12 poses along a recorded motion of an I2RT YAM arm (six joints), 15 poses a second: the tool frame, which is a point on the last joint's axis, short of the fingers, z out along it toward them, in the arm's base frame.
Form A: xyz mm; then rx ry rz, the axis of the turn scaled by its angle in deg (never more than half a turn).
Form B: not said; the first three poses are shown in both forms.
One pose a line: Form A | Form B
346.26 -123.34 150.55 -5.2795 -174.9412 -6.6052 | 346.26 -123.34 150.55 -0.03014 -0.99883 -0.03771 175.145
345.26 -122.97 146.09 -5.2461 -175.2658 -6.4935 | 345.26 -122.97 146.09 -0.02990 -0.99887 -0.03701 175.464
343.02 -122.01 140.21 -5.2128 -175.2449 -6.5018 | 343.02 -122.01 140.21 -0.02971 -0.99887 -0.03706 175.443
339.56 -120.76 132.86 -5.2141 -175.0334 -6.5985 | 339.56 -120.76 132.86 -0.02975 -0.99885 -0.03766 175.235
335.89 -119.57 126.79 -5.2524 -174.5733 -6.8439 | 335.89 -119.57 126.79 -0.03005 -0.99878 -0.03916 174.786
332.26 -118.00 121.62 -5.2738 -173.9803 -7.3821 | 332.26 -118.00 121.62 -0.03027 -0.99864 -0.04237 174.217
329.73 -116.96 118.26 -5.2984 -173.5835 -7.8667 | 329.73 -116.96 118.26 -0.03048 -0.99851 -0.04525 173.842
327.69 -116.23 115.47 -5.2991 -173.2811 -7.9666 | 327.69 -116.23 115.47 -0.03053 -0.99848 -0.04591 173.545
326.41 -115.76 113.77 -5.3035 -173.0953 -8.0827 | 326.41 -115.76 113.77 -0.03059 -0.99844 -0.04662 173.365
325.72 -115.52 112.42 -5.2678 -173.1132 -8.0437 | 325.72 -115.52 112.42 -0.03038 -0.99846 -0.04639 173.380
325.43 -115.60 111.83 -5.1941 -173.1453 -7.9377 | 325.43 -115.60 111.83 -0.02995 -0.99850 -0.04578 173.405
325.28 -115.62 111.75 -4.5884 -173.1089 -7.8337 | 325.28 -115.62 111.75 -0.02647 -0.99863 -0.04519 173.347
